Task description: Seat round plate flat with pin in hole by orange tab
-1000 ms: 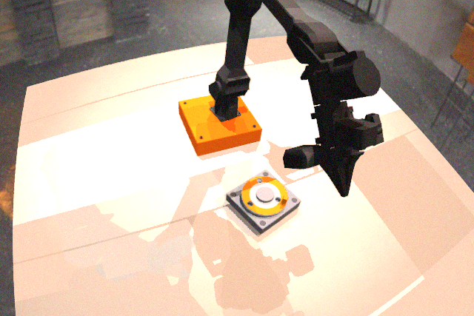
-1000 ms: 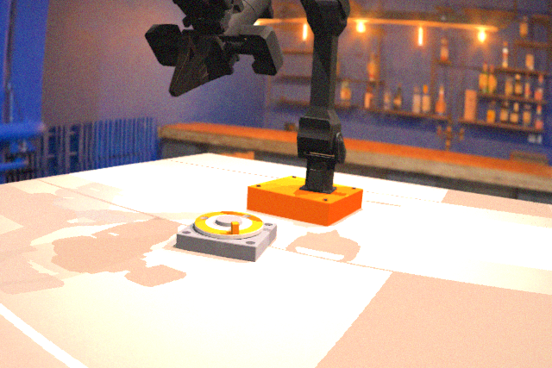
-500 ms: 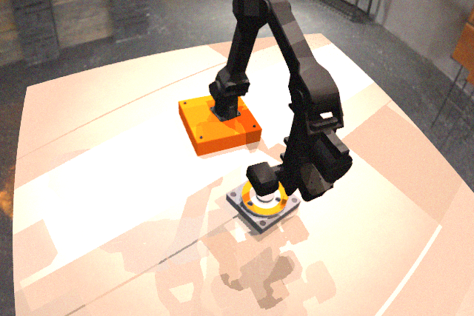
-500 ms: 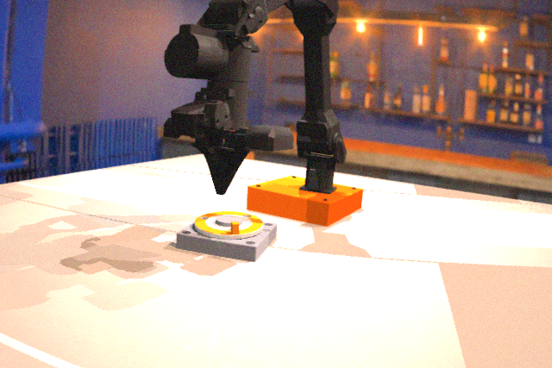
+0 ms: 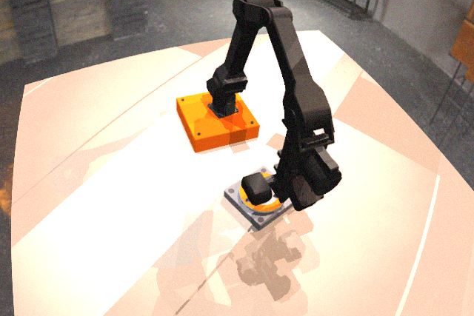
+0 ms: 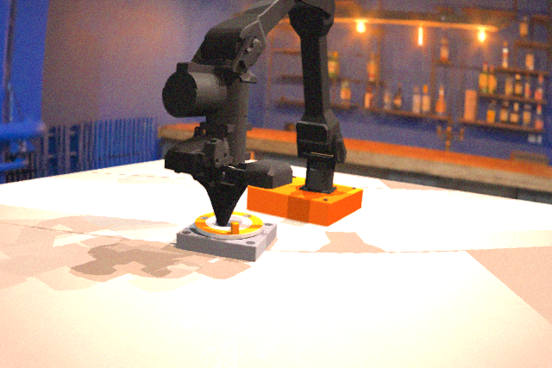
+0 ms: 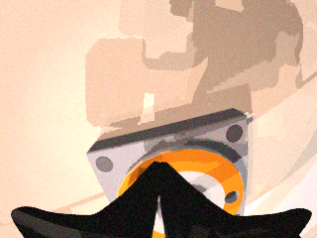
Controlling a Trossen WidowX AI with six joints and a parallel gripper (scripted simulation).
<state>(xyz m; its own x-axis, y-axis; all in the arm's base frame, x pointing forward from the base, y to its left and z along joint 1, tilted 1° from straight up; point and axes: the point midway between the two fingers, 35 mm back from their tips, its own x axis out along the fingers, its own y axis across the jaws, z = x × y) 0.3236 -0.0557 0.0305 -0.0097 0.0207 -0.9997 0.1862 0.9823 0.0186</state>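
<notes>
Now: gripper tip 5 cm past the grey square base, 2 cm above it and 1 cm to the left of it.
</notes>
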